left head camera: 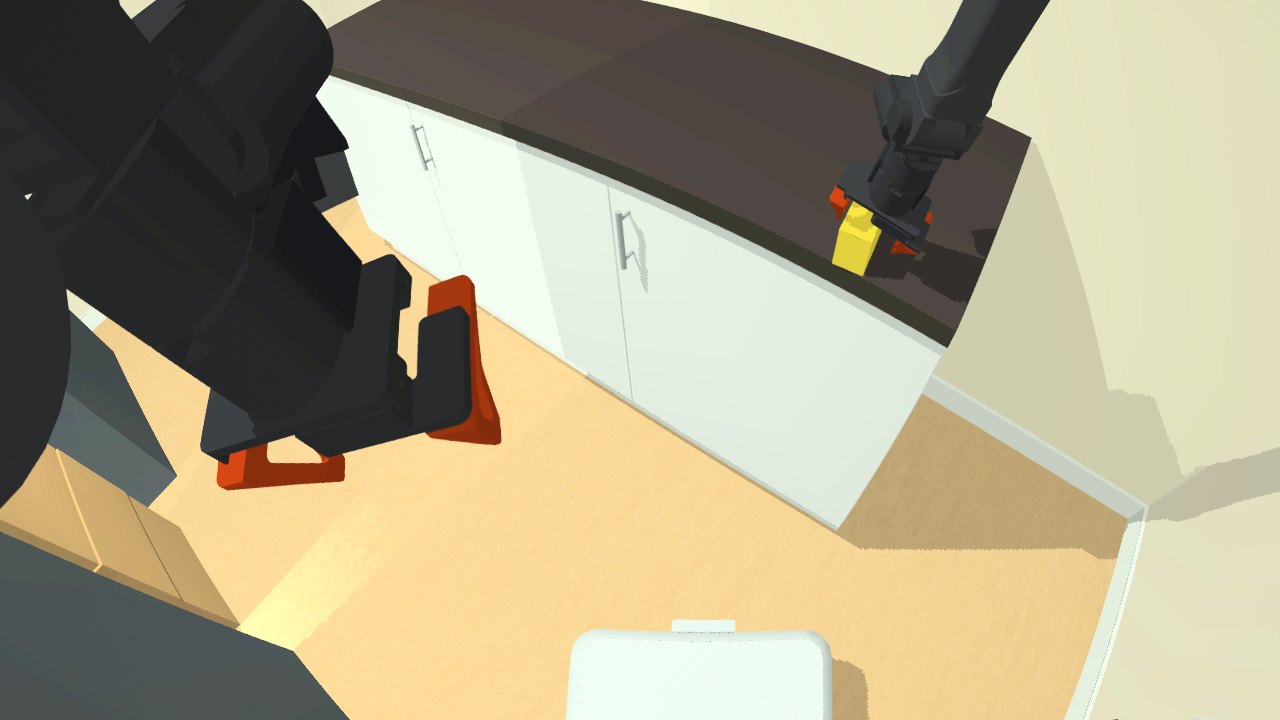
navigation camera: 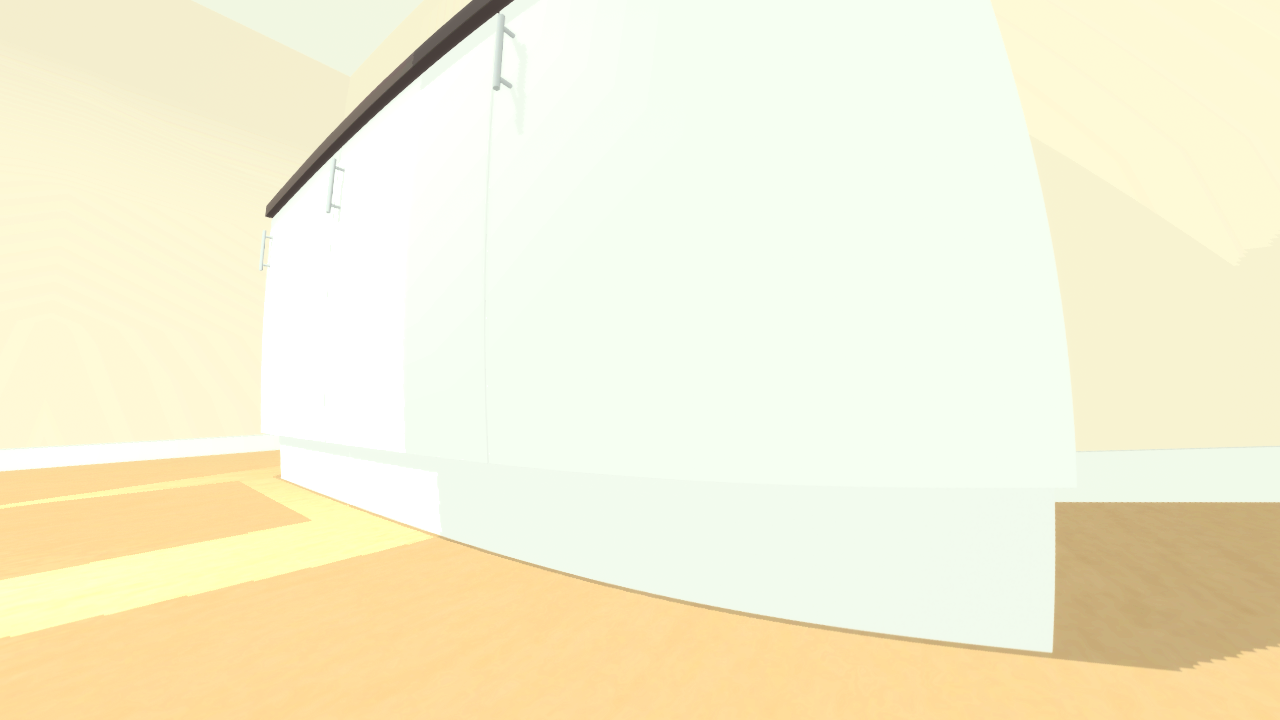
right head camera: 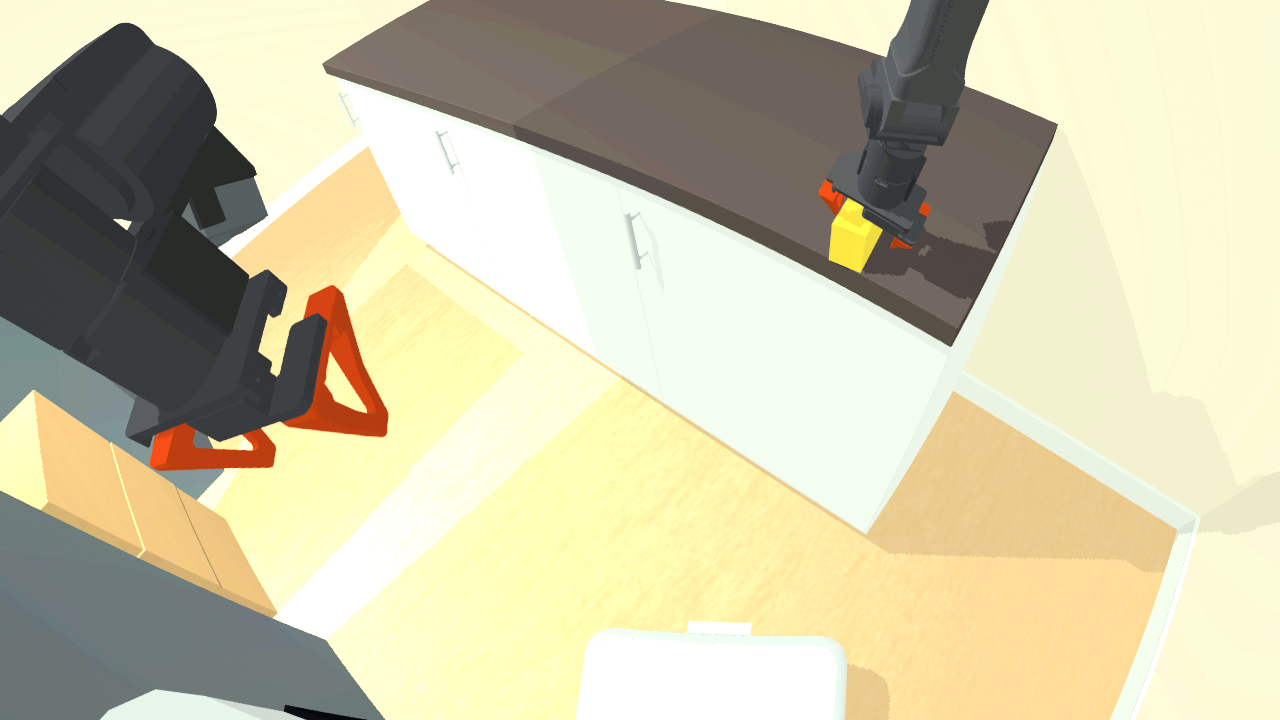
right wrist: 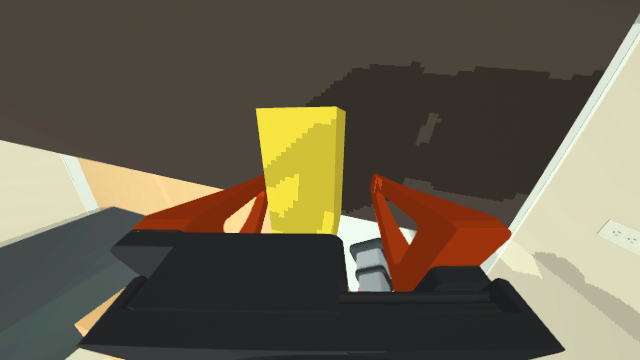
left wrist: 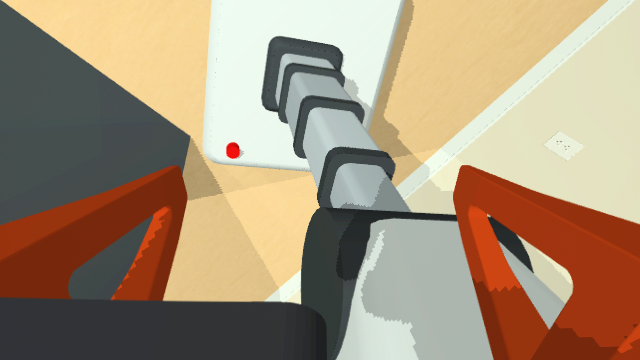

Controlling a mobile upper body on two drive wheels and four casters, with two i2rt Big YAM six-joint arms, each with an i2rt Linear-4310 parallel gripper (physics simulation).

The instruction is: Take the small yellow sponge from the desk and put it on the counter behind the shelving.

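Places are measured from the left arm's base along level axes (x ahead, y left, z up), in centimetres.
Pixels of known places: left gripper, fingertip midpoint: (left head camera: 414, 452) (right head camera: 324, 442) (left wrist: 320, 181); right gripper, fingertip midpoint: (left head camera: 866, 233) (right head camera: 864, 227) (right wrist: 320, 180).
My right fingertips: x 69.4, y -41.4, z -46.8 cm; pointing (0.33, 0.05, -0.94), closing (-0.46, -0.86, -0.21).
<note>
Behind a point stands the place of what it marks.
The yellow sponge (left head camera: 856, 246) {x 65.3, y -38.9, z -45.4 cm} (right head camera: 853, 243) {x 65.2, y -39.2, z -45.5 cm} (right wrist: 302, 165) {x 71.4, y -42.0, z -43.8 cm} stands upright on the dark countertop (left head camera: 716, 134) {x 95.6, y -22.3, z -50.0 cm} (right head camera: 698, 116) {x 100.5, y -18.3, z -50.0 cm} (right wrist: 150, 75) {x 86.1, y -29.2, z -50.0 cm}, close to its front edge near the right end. My right gripper (left head camera: 872, 228) {x 69.4, y -41.4, z -46.8 cm} (right head camera: 866, 222) {x 69.4, y -41.4, z -46.8 cm} (right wrist: 320, 180) {x 69.4, y -41.4, z -46.8 cm} is open around the sponge's upper part. In the right wrist view the sponge is beside the left-hand finger, with a gap to the other finger; its lower end in that picture is hidden behind the gripper body. My left gripper (left head camera: 416, 454) {x 22.3, y -4.2, z -18.0 cm} (right head camera: 324, 443) {x 22.3, y -4.2, z -18.0 cm} (left wrist: 320, 181) {x 22.3, y -4.2, z -18.0 cm} is open and empty, away from the counter.
White cabinets (left head camera: 742, 349) {x 76.0, y -27.2, z -82.3 cm} (right head camera: 760, 358) {x 75.7, y -27.8, z -84.5 cm} (navigation camera: 716, 268) {x 73.0, y -31.7, z -106.1 cm} with bar handles carry the countertop. A dark grey surface (left head camera: 134, 626) {x 10.6, y 74.3, z -75.0 cm} (right head camera: 134, 617) {x 6.9, y 69.0, z -64.8 cm} (left wrist: 75, 125) {x -16.9, y 34.4, z -103.9 cm} and wooden boxes (left head camera: 125, 528) {x 33.7, y 122.1, z -104.2 cm} (right head camera: 161, 519) {x 31.5, y 119.0, z -99.0 cm} are at the lower left of the head views. My white base (left head camera: 702, 680) {x 21.6, y -22.5, z -115.0 cm} (right head camera: 716, 680) {x 22.2, y -23.1, z -115.0 cm} (left wrist: 240, 100) {x -9.2, y -6.2, z -115.0 cm} shows below. A wall (left head camera: 1163, 223) {x 88.4, y -113.7, z -54.1 cm} stands at the right.
</note>
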